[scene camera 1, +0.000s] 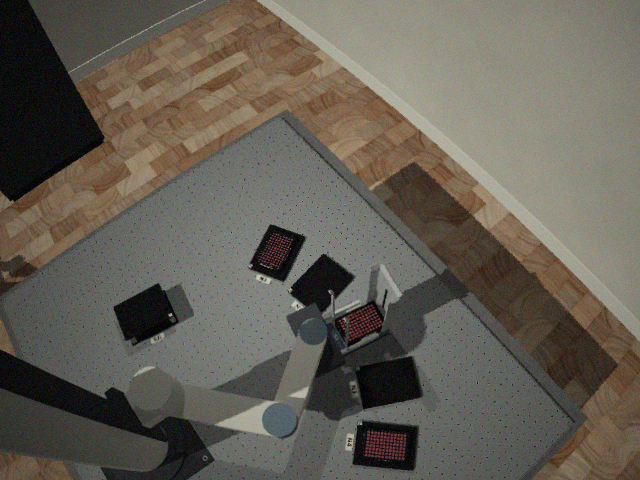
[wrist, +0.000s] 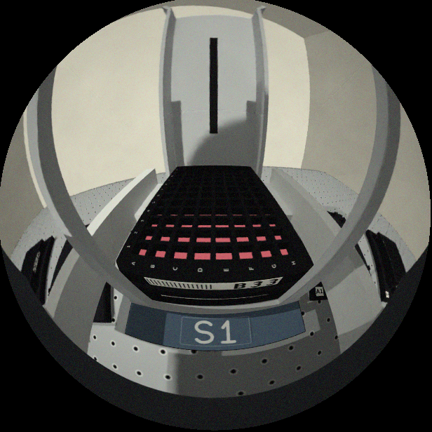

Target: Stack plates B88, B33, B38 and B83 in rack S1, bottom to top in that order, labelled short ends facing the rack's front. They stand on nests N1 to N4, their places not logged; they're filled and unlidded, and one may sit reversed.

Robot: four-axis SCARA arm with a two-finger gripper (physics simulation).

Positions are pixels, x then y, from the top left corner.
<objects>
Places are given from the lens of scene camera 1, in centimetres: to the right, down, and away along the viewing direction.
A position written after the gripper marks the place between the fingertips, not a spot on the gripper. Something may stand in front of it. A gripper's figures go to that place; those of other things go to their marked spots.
gripper (scene camera 1: pixel 368 318): 13, 22, 134
filled plate (scene camera 1: pixel 278 246): -13, 2, 152
filled plate (scene camera 1: pixel 366 319): 13, 22, 134
nest N3 (scene camera 1: pixel 388 382): 19, 40, 132
nest N2 (scene camera 1: pixel 314 284): -2, 13, 146
</objects>
